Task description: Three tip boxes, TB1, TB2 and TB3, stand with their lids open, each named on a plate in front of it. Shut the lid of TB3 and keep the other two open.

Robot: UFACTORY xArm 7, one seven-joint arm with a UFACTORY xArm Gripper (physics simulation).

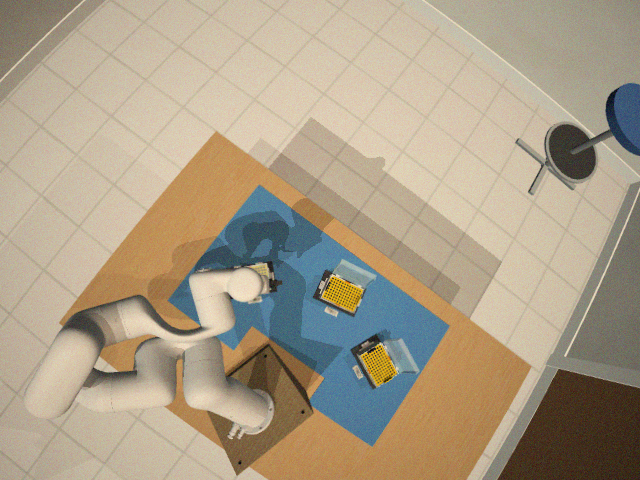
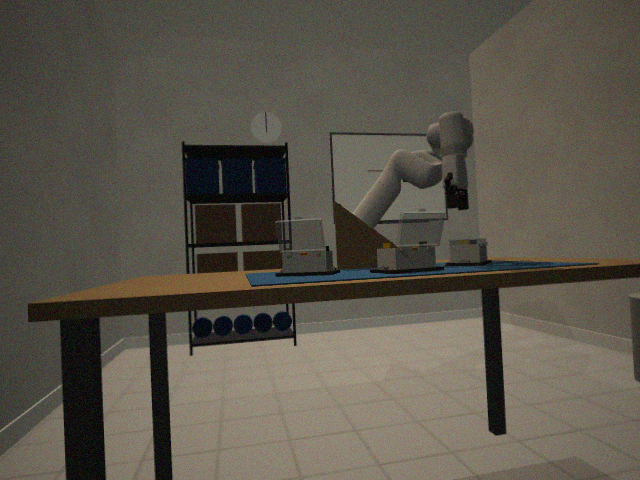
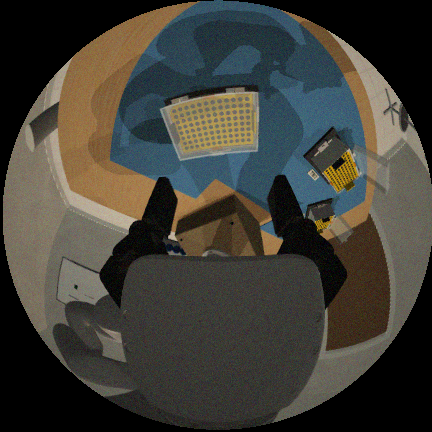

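Note:
The box under the arm has its clear lid lying flat over the yellow tips. The middle box has its clear lid standing up and tilted back. The third box also has its lid up. The name plates are too small to read. My gripper is open and empty, above the shut box and clear of it.
The boxes stand on a blue mat on the wooden table. The arm's brown pedestal is beside the mat's notch. A blue stool, a shelf rack and a whiteboard stand away from the table.

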